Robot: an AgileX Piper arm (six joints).
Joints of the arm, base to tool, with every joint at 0 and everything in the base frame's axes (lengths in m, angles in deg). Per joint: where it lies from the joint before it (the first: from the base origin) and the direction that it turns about. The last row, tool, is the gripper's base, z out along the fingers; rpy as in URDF.
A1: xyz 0 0 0.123 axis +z
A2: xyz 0 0 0 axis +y
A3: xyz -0.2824 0 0.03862 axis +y
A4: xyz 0.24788 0 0.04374 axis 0.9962 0 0.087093
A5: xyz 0 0 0 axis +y
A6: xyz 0.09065 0 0.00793 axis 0.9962 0 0.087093
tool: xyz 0 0 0 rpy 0 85.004 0
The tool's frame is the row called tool.
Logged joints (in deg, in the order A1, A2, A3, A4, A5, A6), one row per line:
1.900 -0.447 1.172 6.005 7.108 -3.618
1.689 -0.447 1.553 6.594 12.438 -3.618
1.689 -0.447 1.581 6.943 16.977 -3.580
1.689 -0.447 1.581 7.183 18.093 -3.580
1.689 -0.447 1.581 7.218 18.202 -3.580
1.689 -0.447 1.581 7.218 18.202 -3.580
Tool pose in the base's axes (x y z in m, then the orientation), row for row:
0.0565 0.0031 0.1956 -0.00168 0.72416 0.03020 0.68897
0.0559 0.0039 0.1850 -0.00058 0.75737 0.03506 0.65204
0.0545 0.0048 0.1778 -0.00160 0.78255 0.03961 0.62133
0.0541 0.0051 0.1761 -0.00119 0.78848 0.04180 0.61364
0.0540 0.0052 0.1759 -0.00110 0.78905 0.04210 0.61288
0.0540 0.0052 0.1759 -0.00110 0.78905 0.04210 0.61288
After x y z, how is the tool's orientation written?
As a quaternion, x y z w.
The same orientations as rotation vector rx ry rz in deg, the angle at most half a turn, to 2 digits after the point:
-0.22 92.82 3.87
-0.08 98.50 4.56
-0.21 103.04 5.22
-0.16 104.15 5.52
-0.15 104.26 5.56
-0.15 104.26 5.56

